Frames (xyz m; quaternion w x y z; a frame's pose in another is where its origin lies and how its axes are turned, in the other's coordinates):
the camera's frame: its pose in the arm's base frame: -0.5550 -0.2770 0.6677 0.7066 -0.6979 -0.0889 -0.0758
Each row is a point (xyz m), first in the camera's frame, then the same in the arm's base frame.
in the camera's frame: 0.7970 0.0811 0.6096
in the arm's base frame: 0.2269 0.3471 0.7794
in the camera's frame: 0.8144 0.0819 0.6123
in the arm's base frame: 0.2440 0.3501 0.7827
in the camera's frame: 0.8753 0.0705 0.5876
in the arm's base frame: 0.3011 0.3263 0.8076
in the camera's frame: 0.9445 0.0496 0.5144
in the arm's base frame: 0.3650 0.2540 0.8432
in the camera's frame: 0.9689 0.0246 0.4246
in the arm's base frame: 0.3847 0.1643 0.8723
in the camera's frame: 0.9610 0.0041 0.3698
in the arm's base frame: 0.3734 0.1091 0.8898
